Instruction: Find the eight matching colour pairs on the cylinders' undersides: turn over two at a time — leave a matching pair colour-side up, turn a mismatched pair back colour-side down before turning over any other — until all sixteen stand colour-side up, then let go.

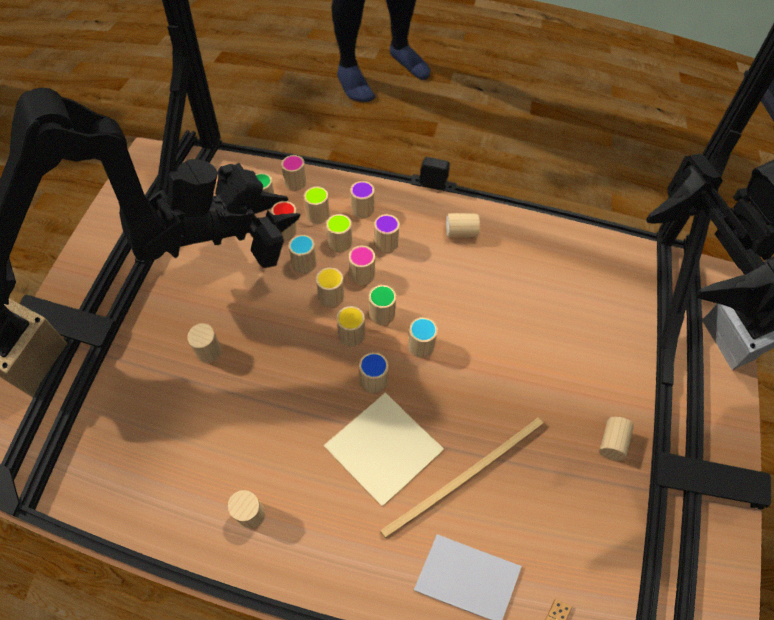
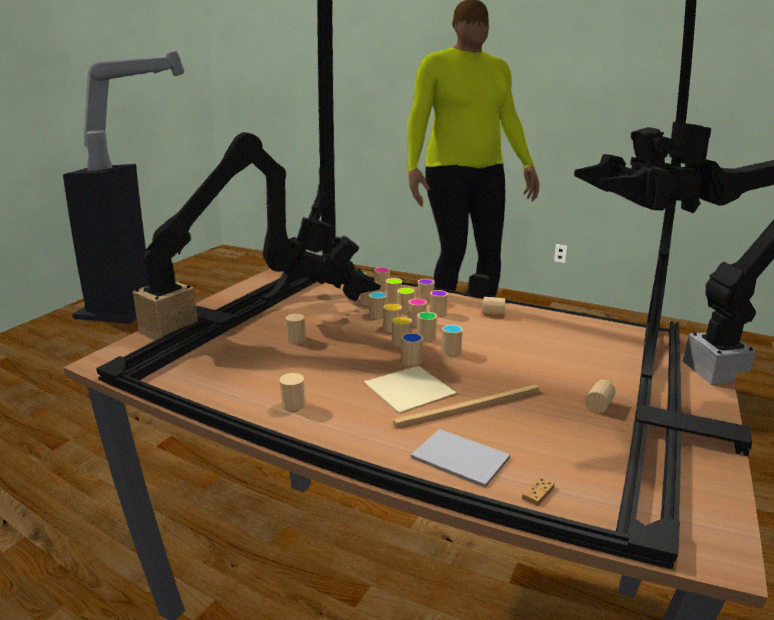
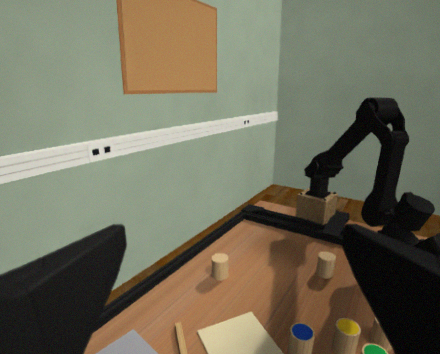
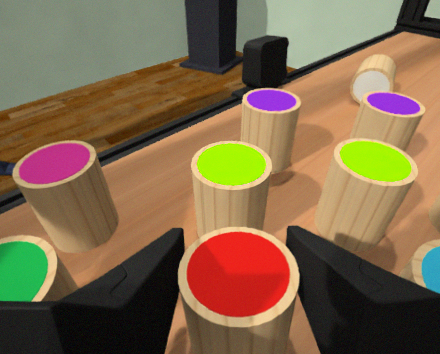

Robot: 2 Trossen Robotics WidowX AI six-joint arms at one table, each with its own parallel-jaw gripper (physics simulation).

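Frame: origin at the left arm's base, x ahead, y left, z up, level; millimetres.
Where they show: left gripper, fingertip midpoint: [image 1: 672, 254] [image 2: 586, 177] [image 3: 235, 235]; right gripper, fingertip midpoint: [image 1: 293, 207] [image 2: 377, 284] [image 4: 235, 237]; left arm's base, origin of the base link: [image 2: 722, 342]; right arm's base, origin of the base link: [image 1: 3, 332] [image 2: 162, 289] [image 3: 318, 193].
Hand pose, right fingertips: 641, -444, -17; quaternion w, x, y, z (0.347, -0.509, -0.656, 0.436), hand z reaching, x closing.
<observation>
Things, the pixels of their top centre, and the offset from my right fingertips, as dx, dy, dz. "*": a spot on its surface instead.
- red-topped cylinder, middle of its top: [image 4: 241, 272] [image 1: 282, 210] +19, +5, +8
- magenta, middle of its top: [image 4: 55, 161] [image 1: 292, 163] [image 2: 382, 269] -23, -98, +4
- cyan, middle of its top: [image 1: 423, 329] [image 2: 452, 328] -120, +282, +4
- cream square, surface spot: [image 1: 383, 448] * -14, +416, -43
- wooden stick, middle of its top: [image 1: 466, 475] [image 2: 470, 402] -106, +491, -35
- grey rectangle, surface spot: [image 1: 467, 576] * -58, +619, -40
- domino, middle of its top: [image 2: 539, 488] -145, +715, -38
My right gripper [image 1: 292, 207] [image 4: 235, 237] is shut on the red-topped cylinder [image 1: 283, 209] [image 4: 238, 274], upright at the back left; its base is hidden. Beside it, upright colour-side up, stand green [image 4: 22, 270], magenta [image 1: 292, 163], two lime [image 1: 315, 195] [image 1: 338, 224], two purple [image 1: 361, 189] [image 1: 386, 224], light blue [image 1: 301, 245], pink [image 1: 361, 256], two yellow [image 1: 329, 278] [image 1: 350, 317], green [image 1: 382, 296], cyan [image 1: 423, 329] and dark blue [image 1: 373, 366]. Two cylinders [image 1: 201, 337] [image 1: 244, 506] show plain tops. My left gripper [image 1: 677, 257] [image 3: 235, 235] is open, empty, high at the right.
One cylinder [image 1: 462, 225] [image 4: 371, 85] lies on its side at the back, its end whitish; another [image 1: 617, 438] lies near the right rail. A cream square [image 1: 383, 448], a wooden stick [image 1: 463, 476], a grey rectangle [image 1: 467, 576] and a domino [image 2: 538, 490] lie toward the front. Black rails edge the table.
</observation>
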